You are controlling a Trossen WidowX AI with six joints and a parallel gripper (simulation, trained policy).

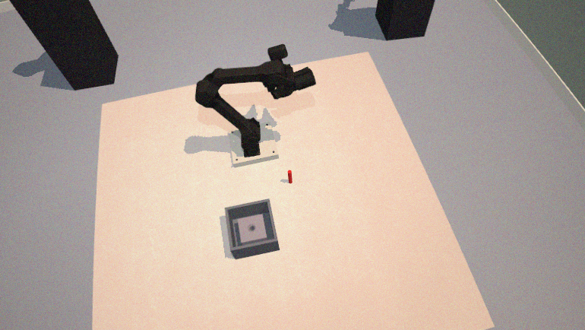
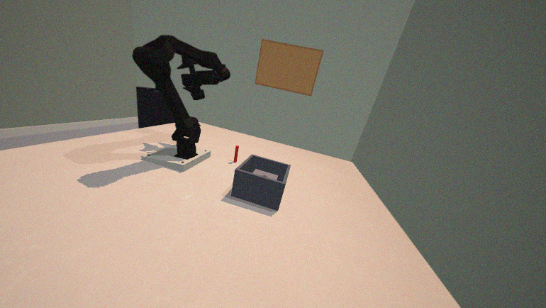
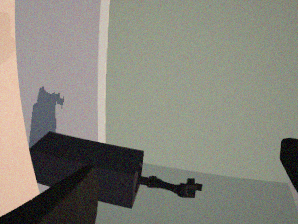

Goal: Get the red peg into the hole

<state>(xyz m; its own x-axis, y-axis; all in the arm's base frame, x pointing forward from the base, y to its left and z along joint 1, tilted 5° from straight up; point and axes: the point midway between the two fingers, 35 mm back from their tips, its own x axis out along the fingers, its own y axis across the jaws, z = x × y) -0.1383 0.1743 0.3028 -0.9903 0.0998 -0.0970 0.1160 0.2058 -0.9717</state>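
My gripper tip is now 350 mm short of the red peg, 40 mm to the left of it and 270 mm above it. The rest, counted from my gripper tip: grey box: 540 mm ahead, 200 mm to the right, 290 mm below; then plate: 540 mm ahead, 200 mm to the right, 270 mm below.
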